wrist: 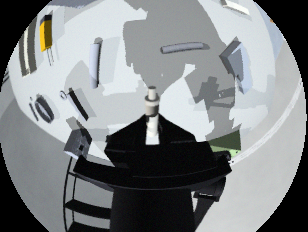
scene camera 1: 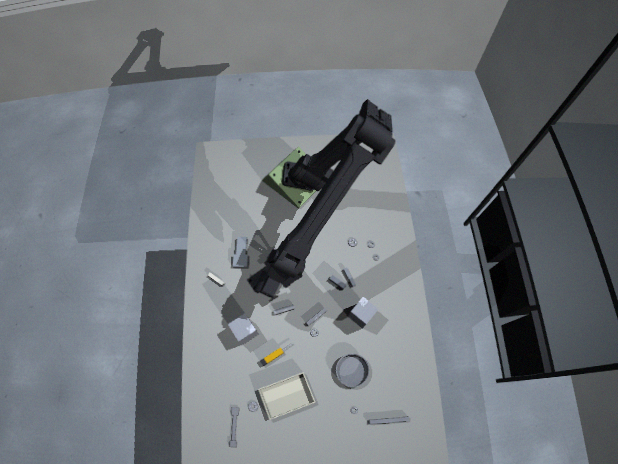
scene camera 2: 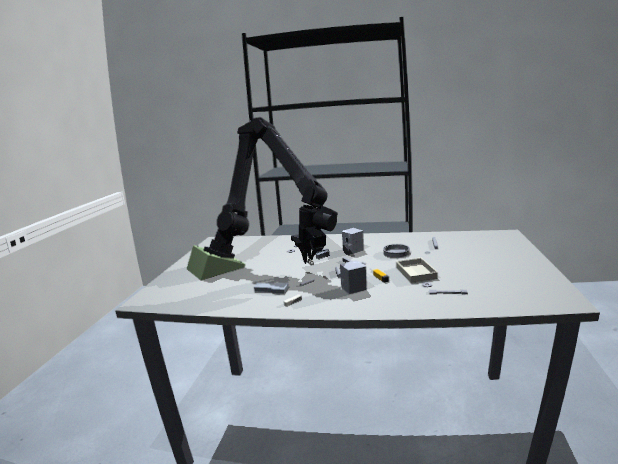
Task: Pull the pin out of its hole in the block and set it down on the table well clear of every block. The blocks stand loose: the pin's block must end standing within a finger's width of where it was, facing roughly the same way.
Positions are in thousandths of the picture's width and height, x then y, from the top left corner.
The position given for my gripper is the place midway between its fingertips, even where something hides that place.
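Note:
There is my gripper (wrist: 495,506), which I see here together with a grey block (scene camera 2: 572,594). I see a shallow tray (scene camera 1: 456,857) too, and scene camera 2 shows the shallow tray (scene camera 2: 672,583) as well.

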